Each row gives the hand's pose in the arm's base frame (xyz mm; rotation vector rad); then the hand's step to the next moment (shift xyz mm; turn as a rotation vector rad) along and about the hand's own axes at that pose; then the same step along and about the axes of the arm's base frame.
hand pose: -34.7 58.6 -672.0 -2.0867 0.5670 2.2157
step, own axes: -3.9 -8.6 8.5 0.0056 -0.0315 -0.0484
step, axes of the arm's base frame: -5.4 11.3 2.0 0.0546 0.0140 -0.0139
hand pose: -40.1 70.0 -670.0 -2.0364 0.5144 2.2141
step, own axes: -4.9 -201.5 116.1 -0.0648 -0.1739 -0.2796
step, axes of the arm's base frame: -51.6 225.3 -26.0 0.3232 0.0887 0.0163
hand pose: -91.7 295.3 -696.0 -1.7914 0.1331 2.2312
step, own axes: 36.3 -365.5 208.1 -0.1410 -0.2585 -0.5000
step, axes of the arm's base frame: -104.6 406.1 49.0 0.5687 0.1045 0.0482
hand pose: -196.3 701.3 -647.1 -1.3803 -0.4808 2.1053
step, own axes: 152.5 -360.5 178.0 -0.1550 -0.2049 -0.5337
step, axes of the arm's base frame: -114.3 377.4 171.6 0.5897 0.0538 0.0136
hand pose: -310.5 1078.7 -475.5 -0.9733 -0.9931 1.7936
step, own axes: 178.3 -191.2 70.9 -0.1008 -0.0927 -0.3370
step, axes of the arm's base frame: -67.3 208.7 159.0 0.3625 0.0192 -0.0236
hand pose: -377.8 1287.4 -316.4 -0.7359 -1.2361 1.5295
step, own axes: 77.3 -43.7 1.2 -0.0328 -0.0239 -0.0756
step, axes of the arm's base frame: -11.9 71.5 51.4 0.0856 -0.0053 -0.0036
